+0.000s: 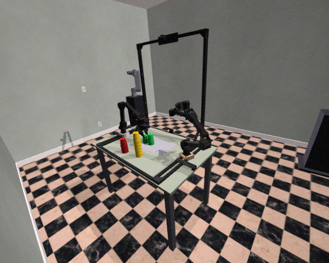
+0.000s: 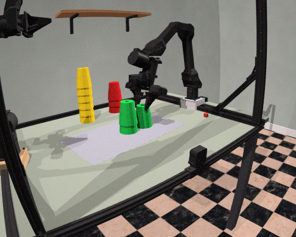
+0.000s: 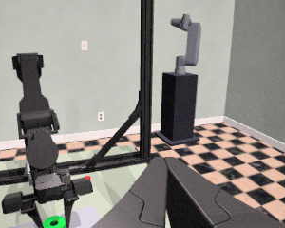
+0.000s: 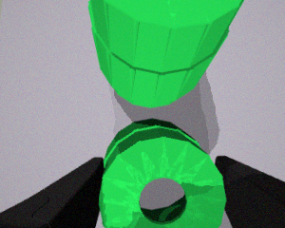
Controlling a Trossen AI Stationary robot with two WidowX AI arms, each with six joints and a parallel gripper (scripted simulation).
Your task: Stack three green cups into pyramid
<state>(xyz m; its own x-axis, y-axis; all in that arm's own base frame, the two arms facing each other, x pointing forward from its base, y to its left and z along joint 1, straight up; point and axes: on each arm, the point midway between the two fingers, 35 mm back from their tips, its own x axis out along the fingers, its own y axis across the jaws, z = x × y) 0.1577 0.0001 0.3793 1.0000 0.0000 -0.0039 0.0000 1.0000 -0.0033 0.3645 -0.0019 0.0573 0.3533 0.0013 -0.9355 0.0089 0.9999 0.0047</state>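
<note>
Right now my right hand is 11 cm above the grey mat and 10 cm to the right of it. From my right hand the other things lie so: red cube: 27 cm to the right, 13 cm behind, 10 cm below.
</note>
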